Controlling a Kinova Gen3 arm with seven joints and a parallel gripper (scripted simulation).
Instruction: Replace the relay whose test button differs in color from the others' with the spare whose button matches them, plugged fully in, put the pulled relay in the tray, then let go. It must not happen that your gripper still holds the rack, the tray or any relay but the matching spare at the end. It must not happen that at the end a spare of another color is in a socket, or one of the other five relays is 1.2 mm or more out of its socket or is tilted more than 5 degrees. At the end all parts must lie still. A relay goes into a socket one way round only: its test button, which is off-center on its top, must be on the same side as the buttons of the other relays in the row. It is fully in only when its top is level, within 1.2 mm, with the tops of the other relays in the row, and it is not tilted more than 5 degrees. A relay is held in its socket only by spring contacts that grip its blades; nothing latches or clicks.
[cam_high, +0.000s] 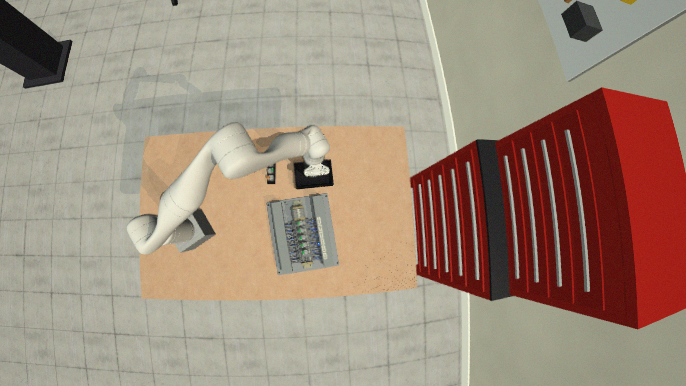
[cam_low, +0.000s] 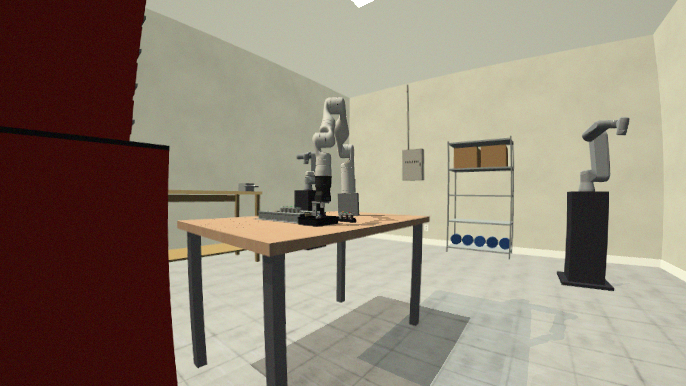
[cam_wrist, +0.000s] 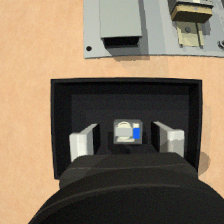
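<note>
Right now the black tray is 40 mm below my hand. The rest, counted from my hand: small black spare holder (190 mm behind, 30 mm to the left, 50 mm below).
</note>
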